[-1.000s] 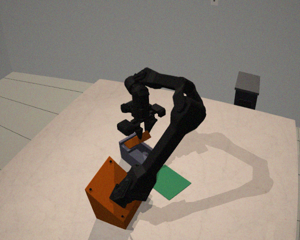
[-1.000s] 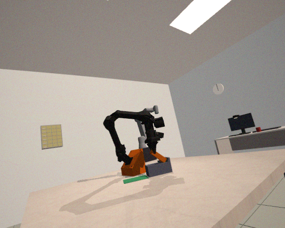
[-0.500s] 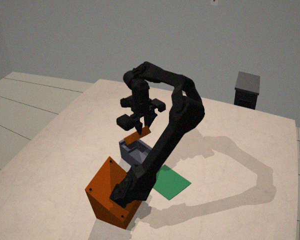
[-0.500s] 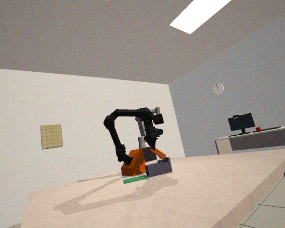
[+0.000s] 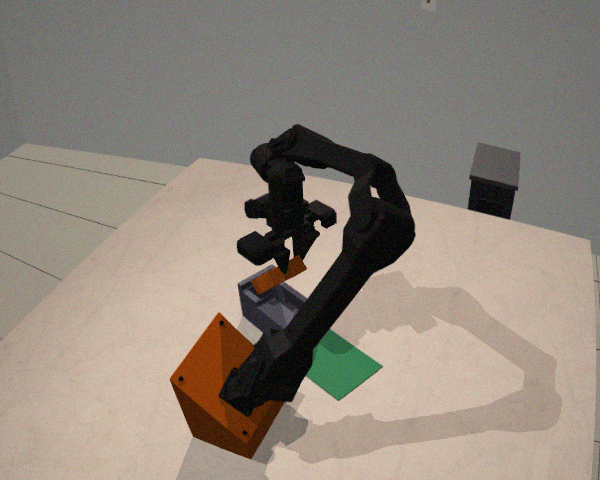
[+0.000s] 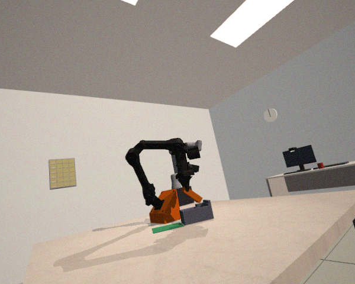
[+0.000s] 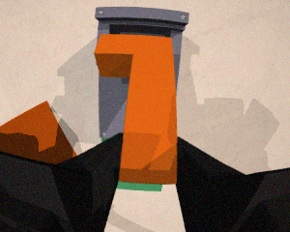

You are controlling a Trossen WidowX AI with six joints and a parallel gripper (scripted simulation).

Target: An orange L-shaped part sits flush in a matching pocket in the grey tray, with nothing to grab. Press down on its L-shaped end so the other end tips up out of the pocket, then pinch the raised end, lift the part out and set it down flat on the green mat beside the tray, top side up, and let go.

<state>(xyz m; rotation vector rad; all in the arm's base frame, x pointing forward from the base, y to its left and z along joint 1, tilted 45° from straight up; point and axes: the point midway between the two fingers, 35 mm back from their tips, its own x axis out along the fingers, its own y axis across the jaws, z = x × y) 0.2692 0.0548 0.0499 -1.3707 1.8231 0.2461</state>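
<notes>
Right now the green mat is 170 mm below my gripper tip, 110 mm to the right of it and 70 mm behind it. Round my gripper tip: orange L-shaped part 40 mm to the left, 30 mm below.
</notes>
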